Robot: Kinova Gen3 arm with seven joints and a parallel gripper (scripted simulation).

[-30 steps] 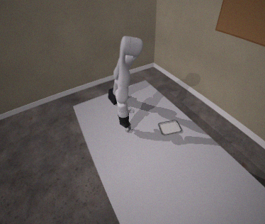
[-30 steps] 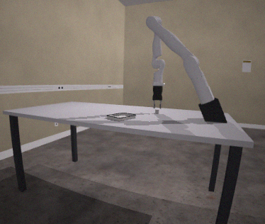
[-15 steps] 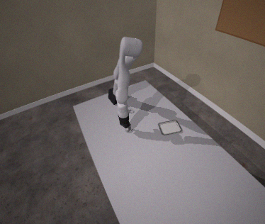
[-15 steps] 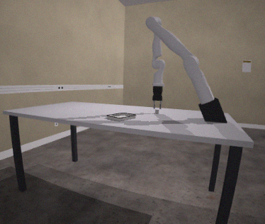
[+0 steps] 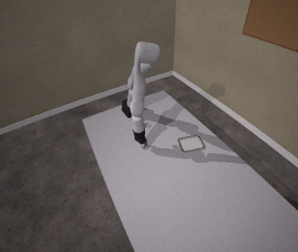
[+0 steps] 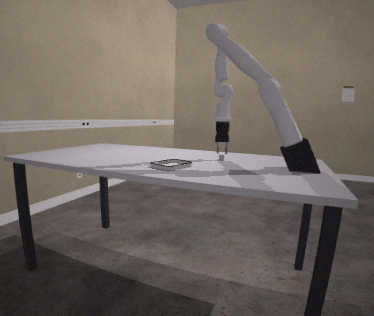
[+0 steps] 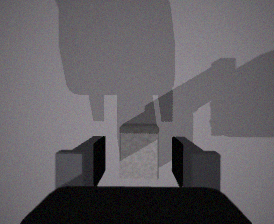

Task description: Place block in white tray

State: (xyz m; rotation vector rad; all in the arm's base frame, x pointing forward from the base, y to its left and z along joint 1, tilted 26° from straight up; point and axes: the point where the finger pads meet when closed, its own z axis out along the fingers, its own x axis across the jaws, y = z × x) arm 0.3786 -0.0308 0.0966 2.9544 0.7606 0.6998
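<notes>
Now: hand 40 mm above the grey block. The rest, counted from my hand: white tray: 100 mm ahead, 340 mm to the left, 40 mm below.
</notes>
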